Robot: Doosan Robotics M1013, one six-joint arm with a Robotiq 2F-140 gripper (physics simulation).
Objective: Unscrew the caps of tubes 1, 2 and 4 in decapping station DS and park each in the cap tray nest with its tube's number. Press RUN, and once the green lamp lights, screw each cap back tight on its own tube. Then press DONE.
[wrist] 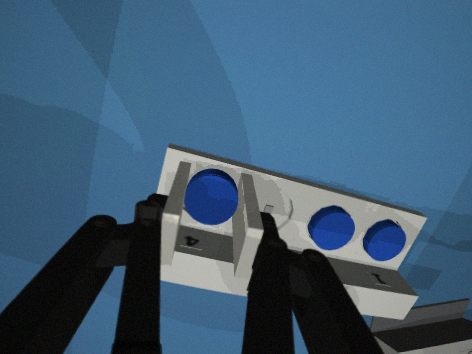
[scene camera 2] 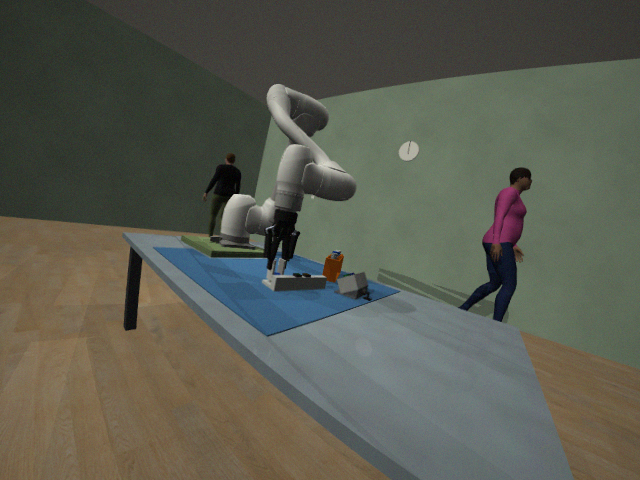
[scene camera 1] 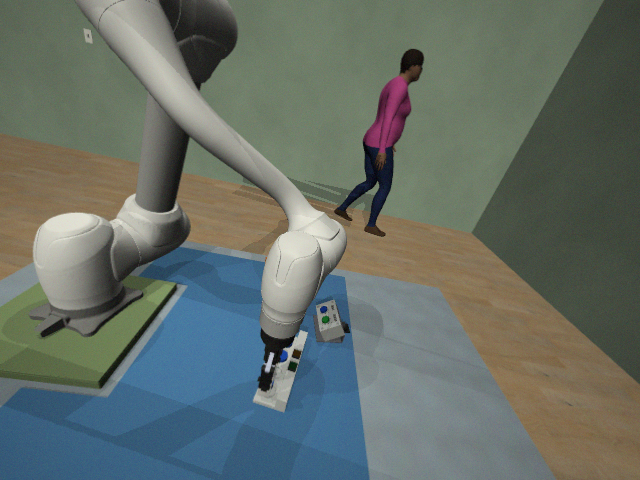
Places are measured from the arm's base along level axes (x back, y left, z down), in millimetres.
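Pixels of known places: gripper, fingertip midpoint: (wrist: 212, 187) (scene camera 1: 265, 386); arm's base, link origin: (scene camera 2: 233, 244) (scene camera 1: 92, 304).
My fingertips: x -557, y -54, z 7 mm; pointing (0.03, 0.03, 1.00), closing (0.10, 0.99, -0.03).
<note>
For each thing: its top centre in the pictures, then the offset to it from my fingertips. "pt": a spot on its surface instead. Level surfaces: height alone.
- blue cap, top centre: (wrist: 211, 202) dz -21, dx -1, dy +0 mm
- white cap tray, top centre: (wrist: 310, 266) (scene camera 1: 285, 356) (scene camera 2: 297, 271) dz -35, dx -22, dy +74 mm
- nest marked 4, surface spot: (wrist: 192, 241) pt dz -11, dx -38, dy -3 mm
- end marked 1, surface spot: (wrist: 379, 278) pt dz -11, dx -36, dy +153 mm
- nest, surface spot: (wrist: 277, 207) pt dz +13, dx -7, dy +55 mm
- orange decapping station, top centre: (scene camera 2: 336, 255) dz -84, dx +97, dy +369 mm
- grey button box, top centre: (scene camera 1: 332, 311) (scene camera 2: 355, 271) dz -65, dx -118, dy +269 mm
- blue mat, surface height: dz +19 mm
My gripper (wrist: 212, 187) (scene camera 1: 267, 381) (scene camera 2: 279, 267) is shut on a blue cap (wrist: 210, 201). It holds the cap low over the left end of the white cap tray (wrist: 301, 200) (scene camera 1: 282, 397) (scene camera 2: 296, 283), at the nest marked 4 (wrist: 192, 241). I cannot tell whether the cap touches the nest. Two more blue caps (wrist: 331, 227) (wrist: 384, 239) sit in nests toward the end marked 1 (wrist: 379, 278). The nest (wrist: 277, 207) between them and my gripper is empty. The orange decapping station (scene camera 2: 332, 268) stands behind the tray. The arm hides it in scene camera 1.
A grey button box (scene camera 1: 329, 321) (scene camera 2: 352, 284) with a blue and a green button sits just past the tray on the blue mat (scene camera 1: 199, 333). A woman in pink (scene camera 1: 387, 138) (scene camera 2: 504, 243) walks beyond the table. A man in black (scene camera 2: 223, 188) stands behind the robot base (scene camera 1: 109, 267).
</note>
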